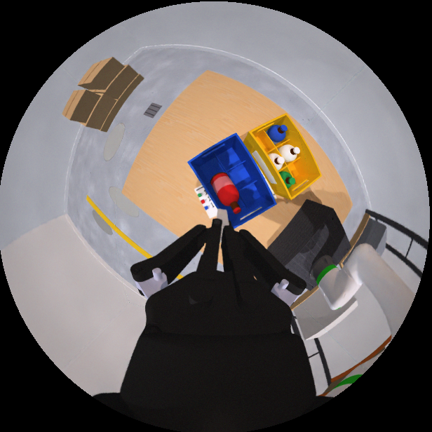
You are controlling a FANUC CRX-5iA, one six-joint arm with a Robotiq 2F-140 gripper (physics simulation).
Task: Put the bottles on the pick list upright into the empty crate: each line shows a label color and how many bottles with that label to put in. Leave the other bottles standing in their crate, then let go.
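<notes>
A blue crate [258, 206] with compartments stands on the table. A red bottle [225, 190] with a pale red label lies tilted in it, its neck toward my gripper. A yellow crate [313, 161] stands beside the blue crate and holds a blue bottle [276, 133], two white bottles [288, 152] [275, 161] and a green bottle [286, 179]. The pick list [205, 202] lies at the blue crate's left side, with green, red and blue marks; its text is too small to read. My gripper [220, 216] is shut and empty, above the near edge of the blue crate.
The wooden table [185, 125] bears both crates. A dark grey box-like structure [307, 240] stands to the right, near the white robot arm [345, 287]. Cardboard boxes [102, 95] stand on the floor at upper left. A yellow line [117, 229] runs along the floor at left.
</notes>
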